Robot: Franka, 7 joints.
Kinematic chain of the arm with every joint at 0, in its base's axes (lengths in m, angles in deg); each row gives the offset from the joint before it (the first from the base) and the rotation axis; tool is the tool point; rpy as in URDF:
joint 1: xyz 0 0 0.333 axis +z
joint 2: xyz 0 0 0 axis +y
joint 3: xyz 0 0 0.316 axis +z
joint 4: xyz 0.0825 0 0 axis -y
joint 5: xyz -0.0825 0 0.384 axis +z
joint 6: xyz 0 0 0 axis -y
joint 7: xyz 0.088 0 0 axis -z
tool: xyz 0 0 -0.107 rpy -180 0 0
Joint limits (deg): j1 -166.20..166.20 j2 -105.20..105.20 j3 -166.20..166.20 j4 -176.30..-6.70 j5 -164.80..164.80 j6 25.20..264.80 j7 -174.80..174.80
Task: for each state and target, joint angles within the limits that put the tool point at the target. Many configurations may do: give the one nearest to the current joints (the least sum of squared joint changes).
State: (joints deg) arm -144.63 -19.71 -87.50 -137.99 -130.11 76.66 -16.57
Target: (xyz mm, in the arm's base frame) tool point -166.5 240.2 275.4
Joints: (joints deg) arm -142.15 -17.87 -72.05 -174.58 -119.00 49.64 -16.57
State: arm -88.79 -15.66 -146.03 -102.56 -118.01 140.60 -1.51
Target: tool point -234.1 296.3 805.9
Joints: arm -83.84 40.36 -160.32 -116.67 -118.32 142.47 -1.51
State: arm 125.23 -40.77 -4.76 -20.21 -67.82 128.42 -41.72
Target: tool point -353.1 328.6 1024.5
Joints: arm 136.30 8.86 3.63 -41.28 -67.43 132.90 -41.72
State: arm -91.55 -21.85 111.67 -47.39 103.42 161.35 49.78
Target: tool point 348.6 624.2 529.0
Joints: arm -76.58 -36.39 128.34 -79.47 108.85 167.37 49.78
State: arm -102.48 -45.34 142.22 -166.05 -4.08 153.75 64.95
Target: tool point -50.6 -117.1 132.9
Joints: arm -127.93 -67.22 165.16 -176.30 3.99 115.98 64.95
